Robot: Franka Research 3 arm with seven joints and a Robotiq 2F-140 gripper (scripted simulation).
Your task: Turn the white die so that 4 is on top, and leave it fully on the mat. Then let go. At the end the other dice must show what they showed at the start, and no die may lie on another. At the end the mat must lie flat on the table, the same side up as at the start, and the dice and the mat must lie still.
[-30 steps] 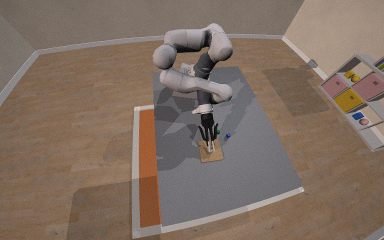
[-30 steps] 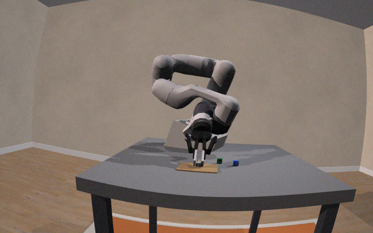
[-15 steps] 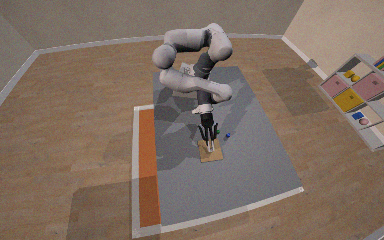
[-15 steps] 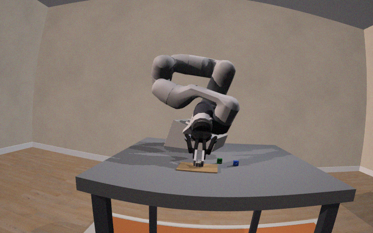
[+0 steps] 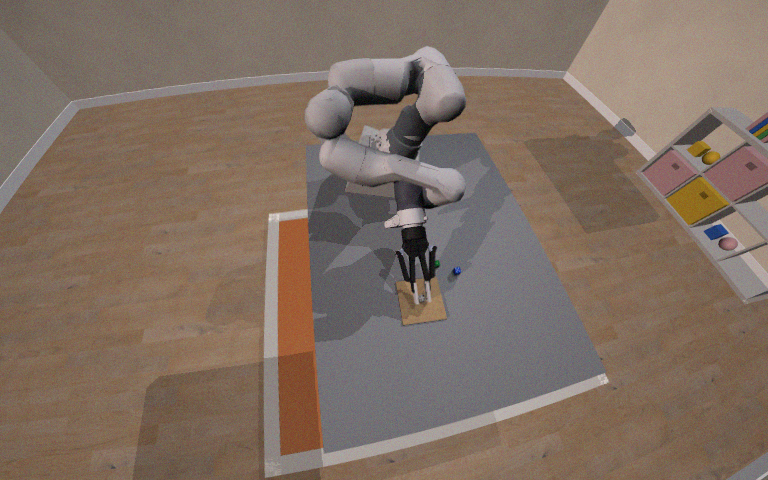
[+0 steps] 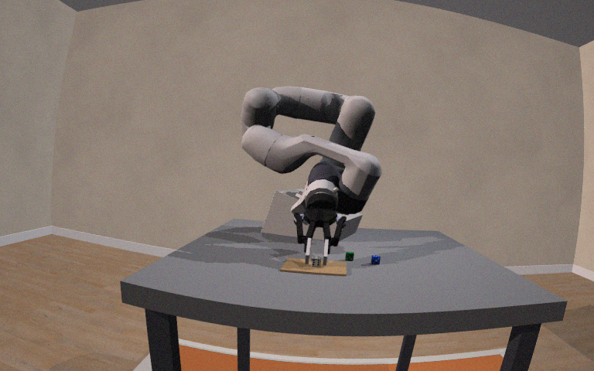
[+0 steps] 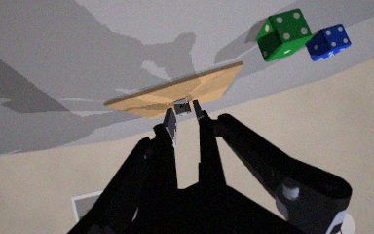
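My gripper is now 2 cm short of the white die and 2 cm above it. The rest, counted from my hand: green die (9 cm behind, 8 cm to the left, 2 cm below); blue die (6 cm behind, 15 cm to the left, 2 cm below); tan mat (2 cm ahead, 3 cm below).
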